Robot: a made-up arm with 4 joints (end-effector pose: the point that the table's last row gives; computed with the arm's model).
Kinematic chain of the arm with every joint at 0, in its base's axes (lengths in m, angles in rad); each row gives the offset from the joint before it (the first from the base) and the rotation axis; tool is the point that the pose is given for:
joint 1: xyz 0 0 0.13 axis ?
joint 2: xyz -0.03 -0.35 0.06 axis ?
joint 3: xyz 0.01 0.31 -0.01 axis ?
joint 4: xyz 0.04 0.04 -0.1 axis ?
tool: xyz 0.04 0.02 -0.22
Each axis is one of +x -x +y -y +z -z.
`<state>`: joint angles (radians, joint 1 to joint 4).
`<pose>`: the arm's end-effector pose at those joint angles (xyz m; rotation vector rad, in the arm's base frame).
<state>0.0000 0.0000 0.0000 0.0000</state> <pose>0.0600 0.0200 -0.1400 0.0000 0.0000 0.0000</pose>
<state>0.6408 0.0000 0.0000 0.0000</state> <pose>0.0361 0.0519 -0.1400 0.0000 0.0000 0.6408</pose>
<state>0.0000 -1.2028 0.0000 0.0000</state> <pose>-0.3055 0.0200 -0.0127 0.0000 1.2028 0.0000</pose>
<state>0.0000 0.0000 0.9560 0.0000</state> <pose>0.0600 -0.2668 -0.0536 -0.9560 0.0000 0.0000</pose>
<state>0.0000 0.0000 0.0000 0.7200</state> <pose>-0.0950 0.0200 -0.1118 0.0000 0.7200 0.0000</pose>
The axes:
joint 1: +z
joint 2: -y
joint 3: -x
joint 4: +y

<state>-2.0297 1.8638 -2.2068 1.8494</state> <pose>0.0155 0.0605 0.0004 -0.2743 0.4291 0.1403</pose>
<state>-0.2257 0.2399 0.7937 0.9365</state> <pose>-0.1138 -0.1638 -0.0647 -0.6011 0.7385 -0.6575</pose>
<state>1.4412 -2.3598 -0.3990 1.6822</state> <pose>-0.0560 0.0349 0.3779 1.1865 -2.1119 0.8886</pose>
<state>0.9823 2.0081 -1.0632 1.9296</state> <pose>-0.0181 0.0482 0.0304 -0.3741 -0.2913 1.9459</pose>
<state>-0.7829 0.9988 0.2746 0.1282</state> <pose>0.1542 -0.2520 0.0591 -0.5708 -0.7329 -0.8793</pose>
